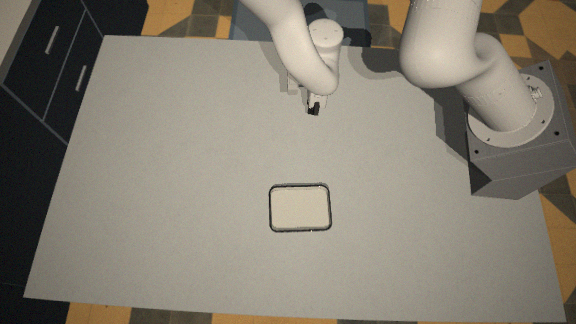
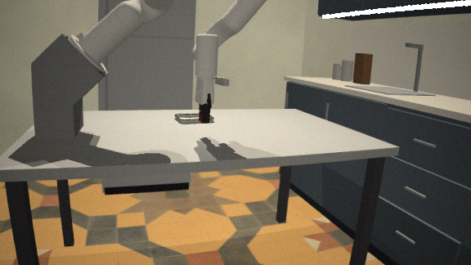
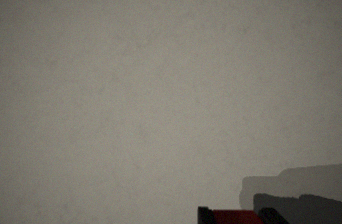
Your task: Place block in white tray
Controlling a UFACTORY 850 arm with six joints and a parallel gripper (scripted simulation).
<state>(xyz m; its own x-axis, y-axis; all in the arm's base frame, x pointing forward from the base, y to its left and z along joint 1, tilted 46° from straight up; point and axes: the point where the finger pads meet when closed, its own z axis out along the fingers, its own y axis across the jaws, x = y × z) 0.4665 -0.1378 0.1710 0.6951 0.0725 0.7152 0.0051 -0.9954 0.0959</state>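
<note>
The white tray lies 300 mm to the left of my hand, 70 mm below it and 50 mm ahead of it. From my hand the other things lie so: red block (10 mm below).
</note>
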